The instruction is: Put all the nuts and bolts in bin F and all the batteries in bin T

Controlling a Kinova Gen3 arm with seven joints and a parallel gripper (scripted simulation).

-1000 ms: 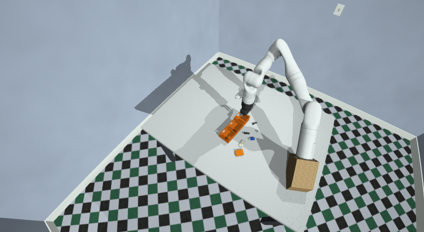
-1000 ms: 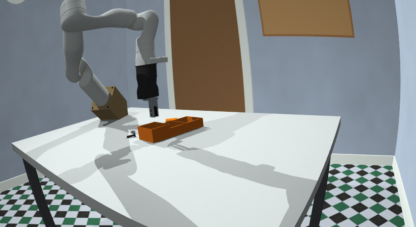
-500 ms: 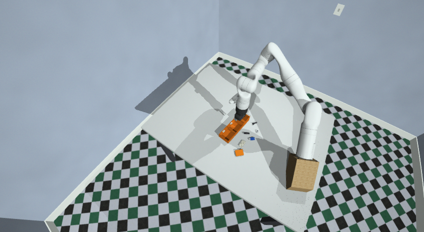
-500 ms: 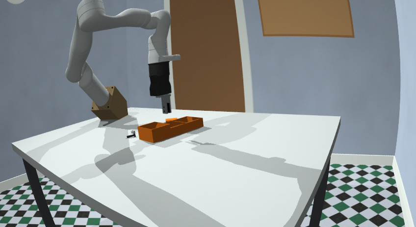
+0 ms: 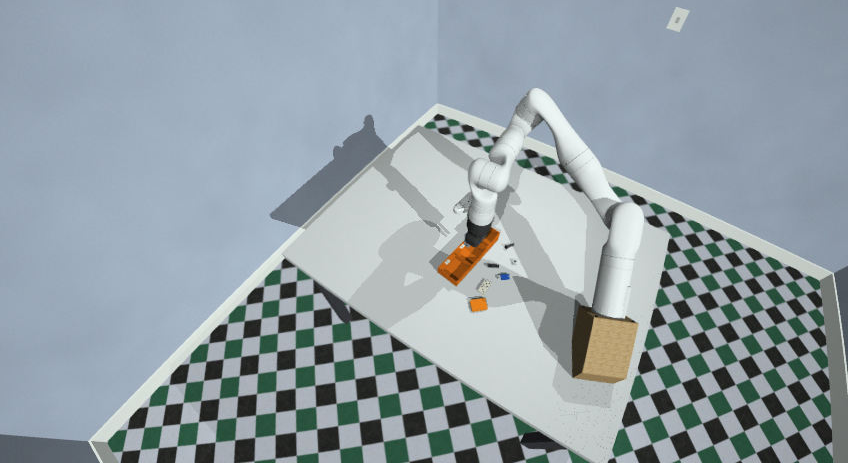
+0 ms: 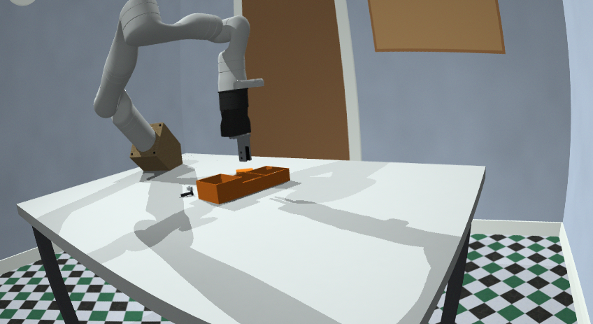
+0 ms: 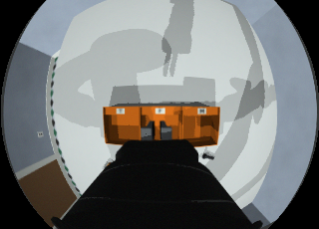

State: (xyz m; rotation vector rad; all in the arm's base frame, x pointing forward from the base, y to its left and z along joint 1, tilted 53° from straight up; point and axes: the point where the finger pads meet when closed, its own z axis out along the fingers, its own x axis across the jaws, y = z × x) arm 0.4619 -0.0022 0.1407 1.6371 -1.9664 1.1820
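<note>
My gripper is now 70 mm above the orange bin and 10 mm past it. Also, from my hand: bolt: 130 mm behind, 90 mm to the right, 90 mm below; then white dotted block: 100 mm to the left, 100 mm behind, 90 mm below; then black cylinder: 100 mm behind, 90 mm below, 10 mm to the left.
</note>
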